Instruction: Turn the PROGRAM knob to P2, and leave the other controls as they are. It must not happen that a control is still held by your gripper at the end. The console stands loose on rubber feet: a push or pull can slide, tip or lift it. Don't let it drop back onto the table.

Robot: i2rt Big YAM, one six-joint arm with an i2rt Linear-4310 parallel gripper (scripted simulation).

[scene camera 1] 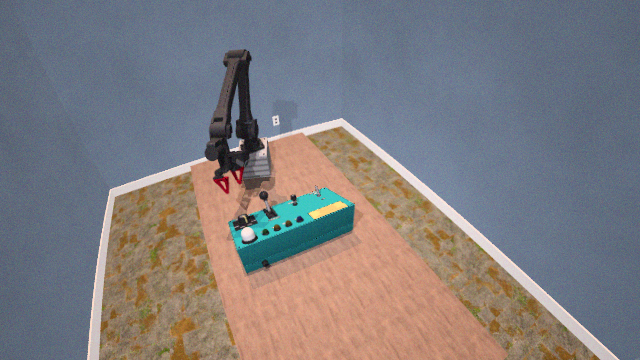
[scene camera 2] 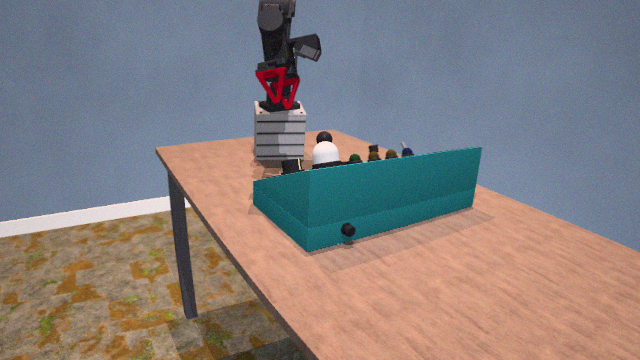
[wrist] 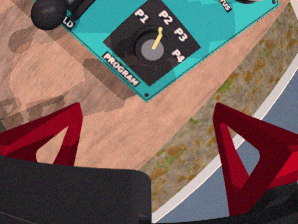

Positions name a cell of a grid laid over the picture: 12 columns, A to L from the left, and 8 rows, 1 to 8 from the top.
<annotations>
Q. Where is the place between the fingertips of the gripper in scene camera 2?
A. F3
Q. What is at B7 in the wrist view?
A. The gripper.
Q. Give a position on a teal console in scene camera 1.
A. G5
</annotations>
